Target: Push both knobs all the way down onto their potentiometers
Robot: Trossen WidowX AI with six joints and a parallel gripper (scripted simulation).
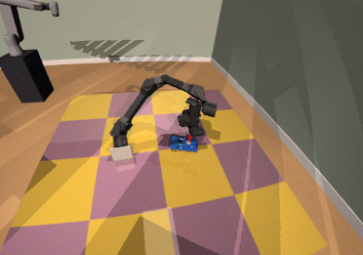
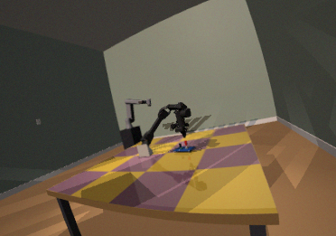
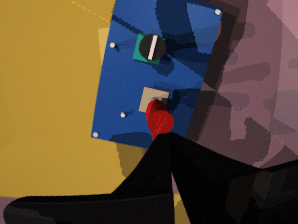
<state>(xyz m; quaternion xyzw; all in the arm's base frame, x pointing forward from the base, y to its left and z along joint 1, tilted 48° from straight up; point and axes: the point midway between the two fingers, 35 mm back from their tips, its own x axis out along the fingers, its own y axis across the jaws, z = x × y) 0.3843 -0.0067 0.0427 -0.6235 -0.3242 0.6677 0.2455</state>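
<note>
My gripper tip is now 4 cm above the red knob. Also, from my gripper tip: black knob 5 cm below, 5 cm behind.
</note>
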